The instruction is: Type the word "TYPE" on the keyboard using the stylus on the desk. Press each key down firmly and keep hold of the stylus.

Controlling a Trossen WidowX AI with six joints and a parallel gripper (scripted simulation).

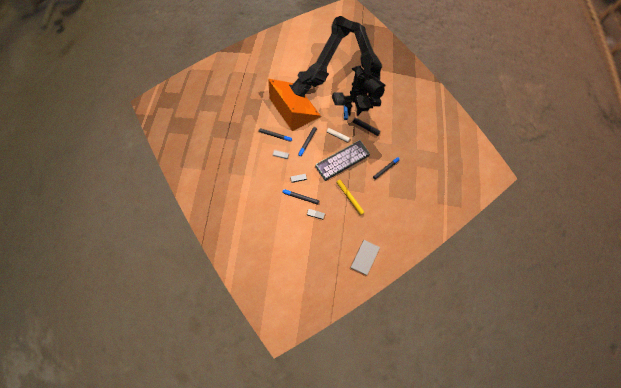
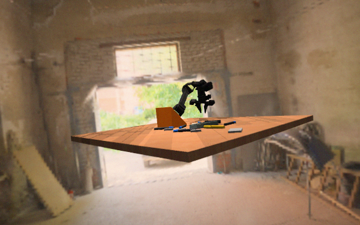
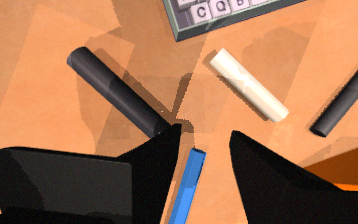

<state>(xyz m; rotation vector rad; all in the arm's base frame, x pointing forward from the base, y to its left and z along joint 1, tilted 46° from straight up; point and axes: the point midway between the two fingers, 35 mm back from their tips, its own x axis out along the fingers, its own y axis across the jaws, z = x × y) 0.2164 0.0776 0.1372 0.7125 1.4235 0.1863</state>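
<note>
My gripper tip is 10 cm past the blue stylus, 8 cm above it and 3 cm to the right of it. The rest, counted from my gripper tip: dark cylinder 7 cm below, 6 cm to the left, 3 cm ahead; yellow stick 28 cm ahead, 15 cm to the right, 7 cm below; white cylinder 7 cm to the right, 7 cm below, 2 cm ahead.
</note>
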